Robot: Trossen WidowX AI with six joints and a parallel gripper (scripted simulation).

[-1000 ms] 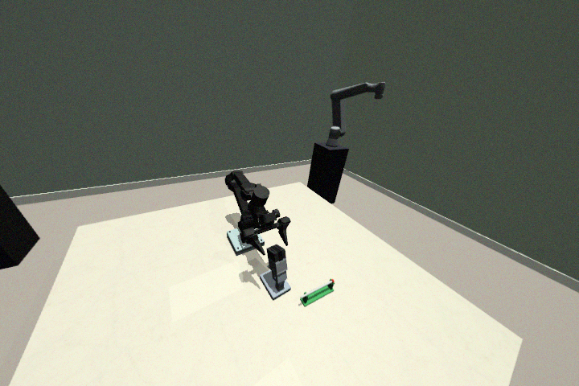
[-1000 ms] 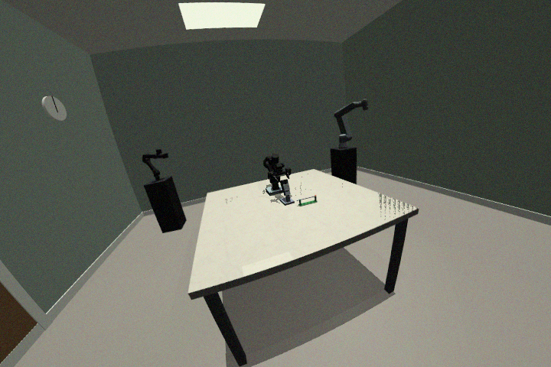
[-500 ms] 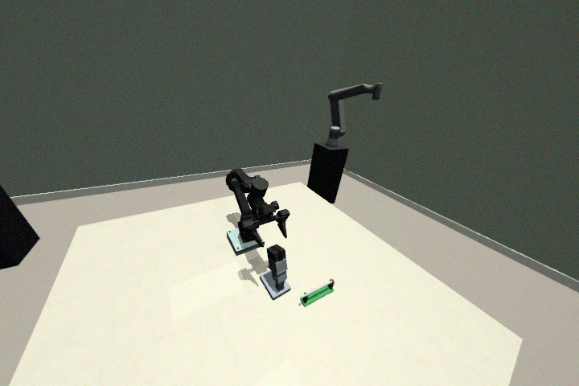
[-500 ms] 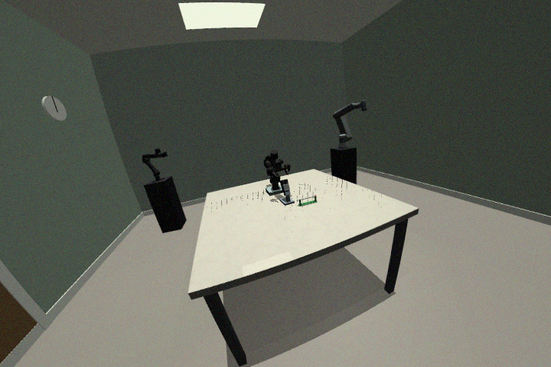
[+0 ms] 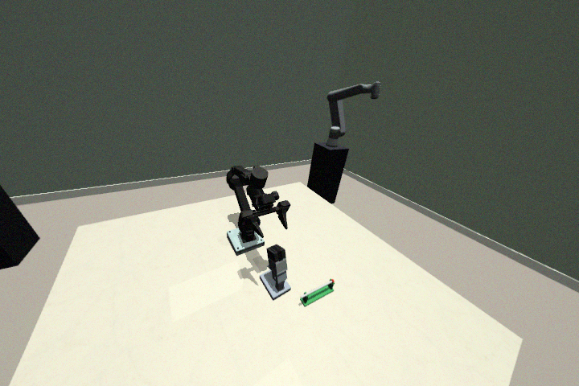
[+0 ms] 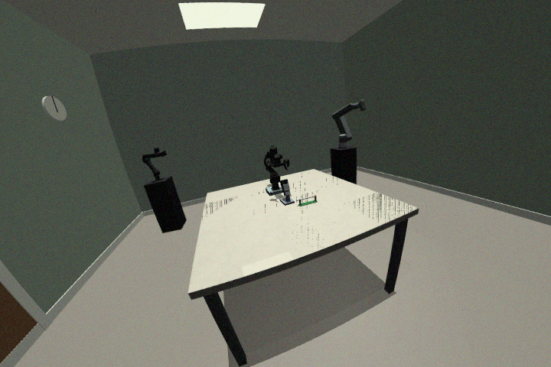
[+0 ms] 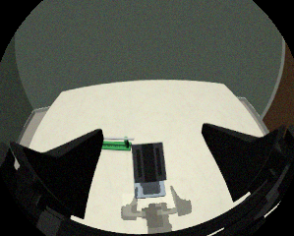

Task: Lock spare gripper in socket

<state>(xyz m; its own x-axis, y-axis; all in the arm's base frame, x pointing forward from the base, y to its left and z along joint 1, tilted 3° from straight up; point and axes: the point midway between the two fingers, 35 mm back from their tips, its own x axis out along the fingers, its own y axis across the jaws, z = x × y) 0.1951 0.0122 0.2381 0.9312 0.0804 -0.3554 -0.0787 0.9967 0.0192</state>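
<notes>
Now: the green cradle 220 mm below my gripper tip, 140 mm to the left of it and 130 mm ahead of it. Also, from my gripper tip: spare gripper (120 mm below, 20 mm ahead, 10 mm to the left); then mount (190 mm below, 30 mm ahead, 10 mm to the left).
</notes>
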